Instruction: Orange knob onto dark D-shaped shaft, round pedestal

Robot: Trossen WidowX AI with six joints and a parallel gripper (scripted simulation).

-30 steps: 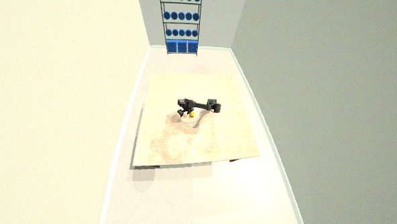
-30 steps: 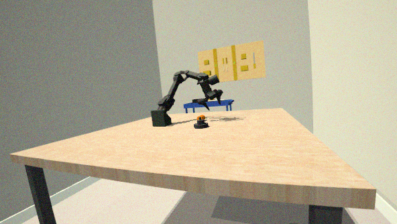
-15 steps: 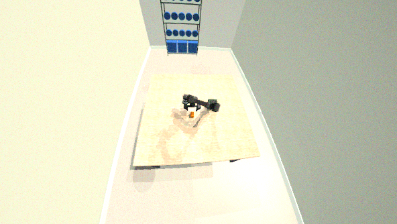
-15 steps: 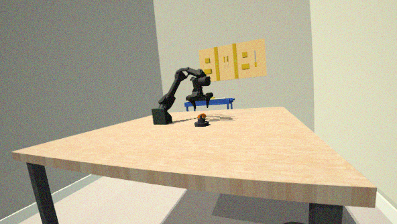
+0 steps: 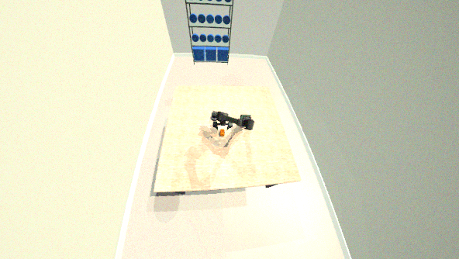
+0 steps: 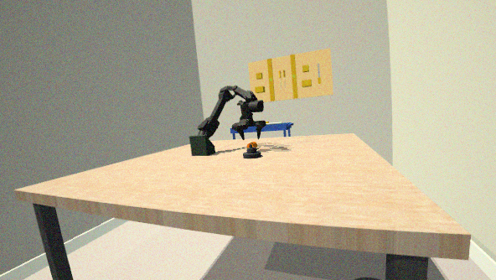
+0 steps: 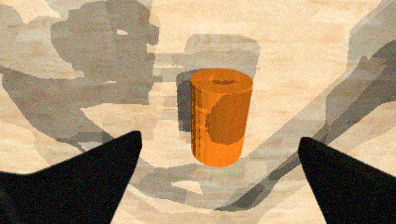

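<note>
My gripper tip is 1 cm to the right of the orange knob and 4 cm above it. Also, from my gripper tip: pedestal: 9 cm ahead, 19 cm to the right, 3 cm below.
</note>
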